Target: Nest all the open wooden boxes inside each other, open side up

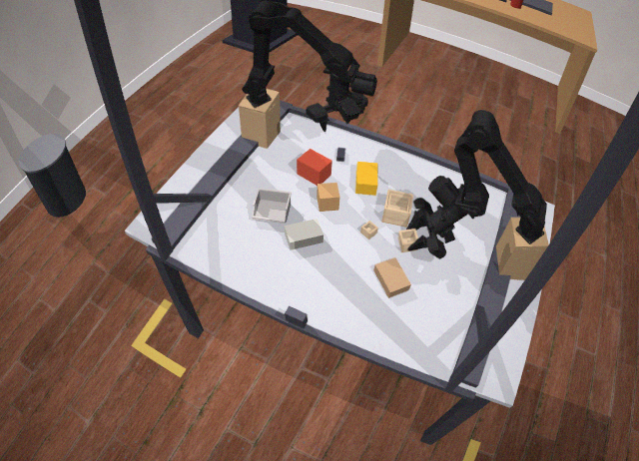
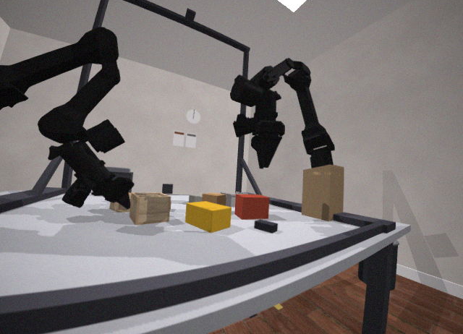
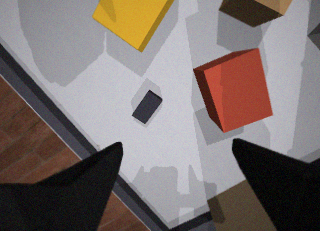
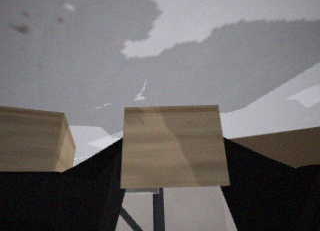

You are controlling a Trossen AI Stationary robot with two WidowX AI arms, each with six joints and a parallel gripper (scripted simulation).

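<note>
Now: the flat tan block 140 mm behind my right hand, 20 mm below it and 10 mm to the right of it. From my right hand the other things lie so: red block (390 mm to the left, 60 mm ahead, 10 mm below); then tan cube (280 mm to the left, 20 mm behind, 10 mm below); then grey block (270 mm to the left, 160 mm behind, 20 mm below).
</note>
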